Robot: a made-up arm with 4 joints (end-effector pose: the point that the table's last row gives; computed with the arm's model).
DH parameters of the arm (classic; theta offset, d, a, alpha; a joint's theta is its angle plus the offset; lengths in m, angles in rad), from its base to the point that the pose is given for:
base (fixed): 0 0.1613 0 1.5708
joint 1: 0 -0.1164 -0.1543 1.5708
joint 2: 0 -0.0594 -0.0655 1.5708
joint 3: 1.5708 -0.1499 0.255 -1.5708
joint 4: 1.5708 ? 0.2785 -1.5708
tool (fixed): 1.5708 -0.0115 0 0
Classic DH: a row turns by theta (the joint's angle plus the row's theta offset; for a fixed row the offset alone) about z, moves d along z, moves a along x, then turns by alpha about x.
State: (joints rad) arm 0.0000 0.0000 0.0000 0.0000
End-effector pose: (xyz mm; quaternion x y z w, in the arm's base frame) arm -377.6 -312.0 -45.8 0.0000 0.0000 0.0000 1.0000
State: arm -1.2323 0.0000 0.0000 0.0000
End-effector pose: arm -320.7 -312.0 448.7 0.0000 0.5779 0.0000 0.8161
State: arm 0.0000 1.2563 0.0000 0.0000
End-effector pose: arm -630.8 196.2 -45.8 0.0000 0.0000 -0.5876 0.8091
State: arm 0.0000 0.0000 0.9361 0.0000
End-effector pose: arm -528.0 -312.0 189.7 0.0000 0.4512 0.0000 0.8924
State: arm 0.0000 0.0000 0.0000 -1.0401
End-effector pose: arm -377.6 -164.5 -280.3 0.4969 0.0000 0.0000 0.8678
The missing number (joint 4, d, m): 0.1578
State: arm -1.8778 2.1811 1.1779 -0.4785
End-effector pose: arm 110.9 742.0 330.6 -0.2907 0.2510 -0.9188 0.0913
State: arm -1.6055 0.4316 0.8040 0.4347
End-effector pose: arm 90.3 -135.8 739.1 -0.1570 0.9332 0.0042 0.3234
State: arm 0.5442 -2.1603 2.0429 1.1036
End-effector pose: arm -33.2 271.9 381.0 0.9033 -0.1468 -0.3738 0.1509
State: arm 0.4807 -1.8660 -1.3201 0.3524
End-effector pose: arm 262.7 294.3 145.4 0.2575 -0.5879 0.6405 0.4216
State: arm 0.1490 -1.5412 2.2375 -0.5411
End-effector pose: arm 152.5 -183.6 625.0 -0.5276 0.6664 0.0817 0.5205
